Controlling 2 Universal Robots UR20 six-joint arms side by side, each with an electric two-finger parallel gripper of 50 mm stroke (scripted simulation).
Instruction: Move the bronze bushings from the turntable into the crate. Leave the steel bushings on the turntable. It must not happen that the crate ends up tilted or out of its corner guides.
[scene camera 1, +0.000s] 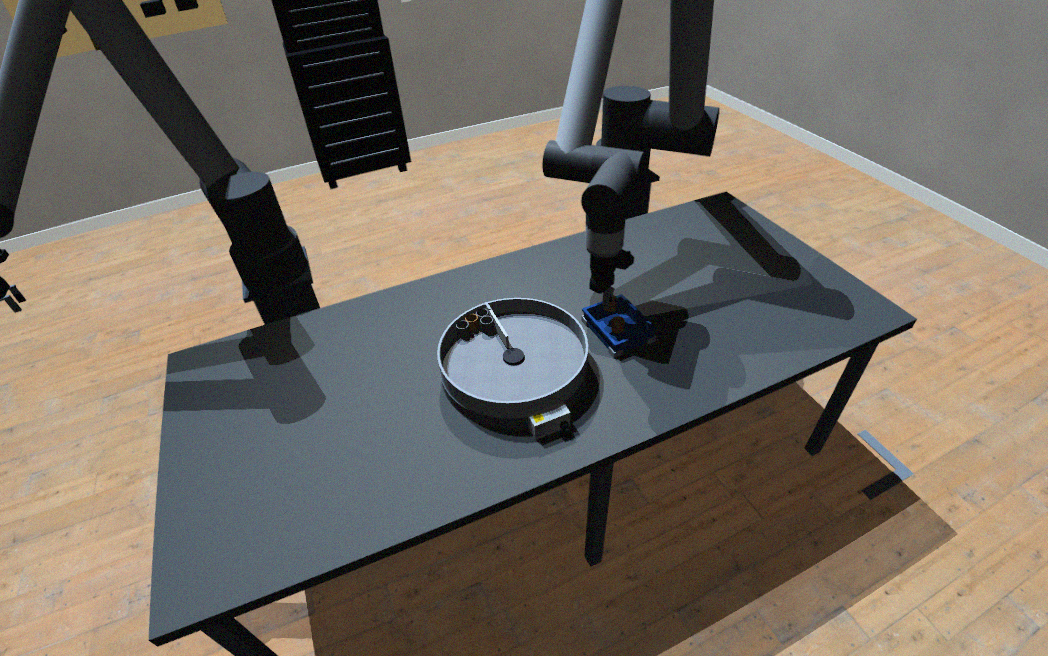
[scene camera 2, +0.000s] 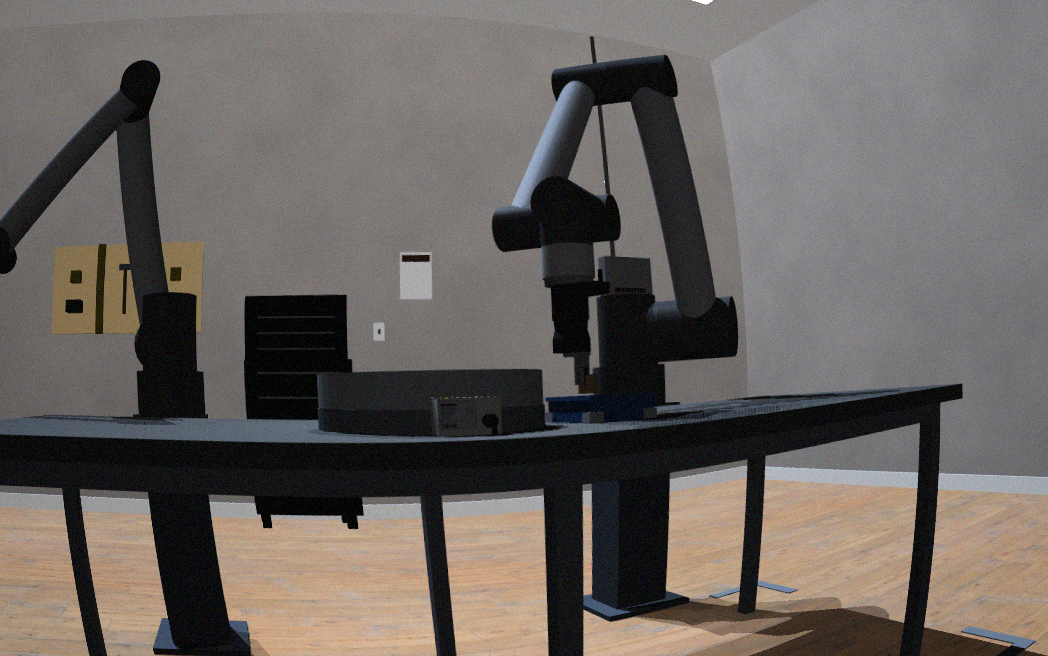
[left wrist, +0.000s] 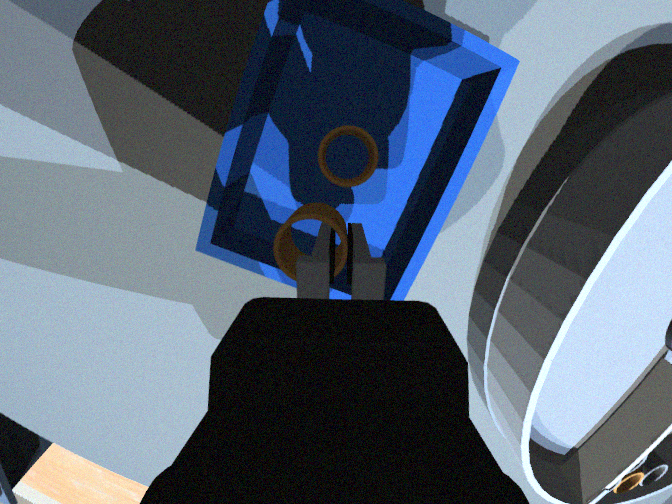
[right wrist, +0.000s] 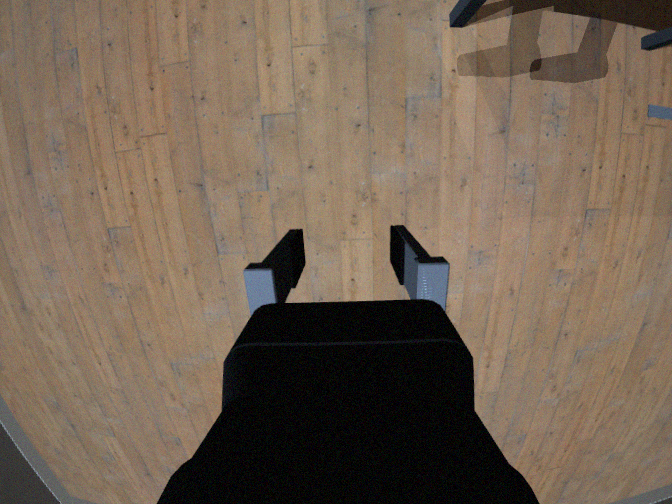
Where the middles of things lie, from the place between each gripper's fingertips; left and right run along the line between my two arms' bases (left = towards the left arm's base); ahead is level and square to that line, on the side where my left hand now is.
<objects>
My left gripper (scene camera 2: 582, 384) is now 70 mm above the blue crate (scene camera 2: 626, 406), 40 mm short of it and 10 mm to the right of it.
</objects>
